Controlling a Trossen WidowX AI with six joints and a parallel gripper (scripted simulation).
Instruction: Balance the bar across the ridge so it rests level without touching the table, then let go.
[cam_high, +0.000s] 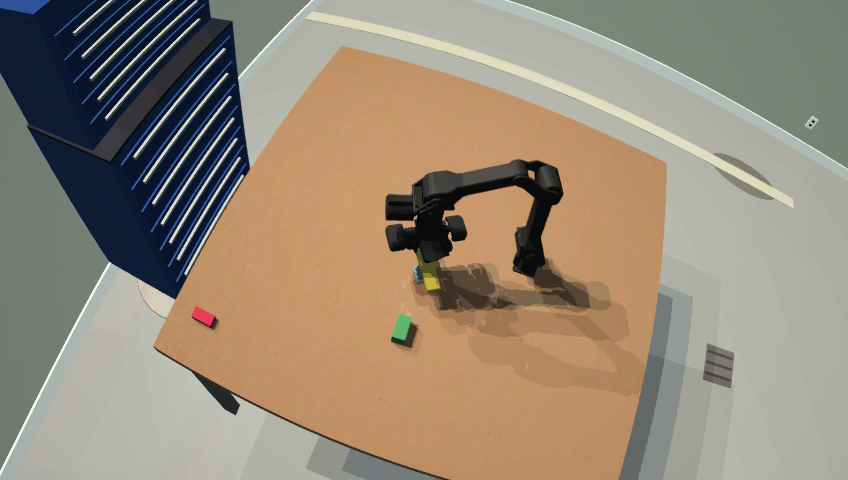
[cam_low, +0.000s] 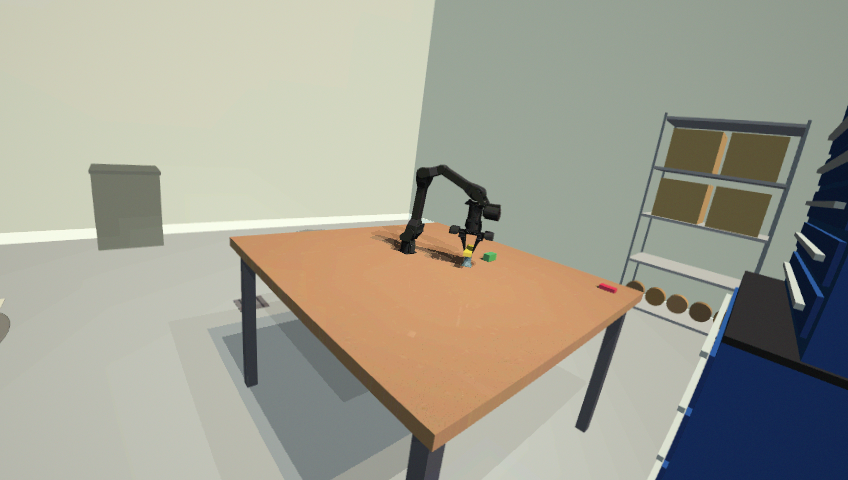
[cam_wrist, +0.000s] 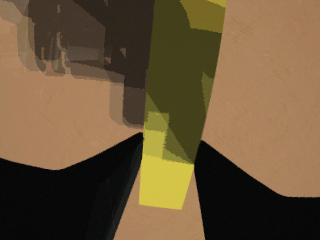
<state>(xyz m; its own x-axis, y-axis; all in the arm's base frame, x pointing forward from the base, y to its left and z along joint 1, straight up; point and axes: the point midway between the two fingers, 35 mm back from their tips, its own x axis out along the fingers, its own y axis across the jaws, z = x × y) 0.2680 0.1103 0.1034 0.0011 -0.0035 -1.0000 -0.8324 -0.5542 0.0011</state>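
Right now my gripper tip is 2 cm to the right of the yellow bar and 2 cm past it. Also, from my gripper tip: red block 47 cm ahead, 39 cm to the left, 6 cm below; green block 20 cm to the left, 5 cm below, 2 cm behind.
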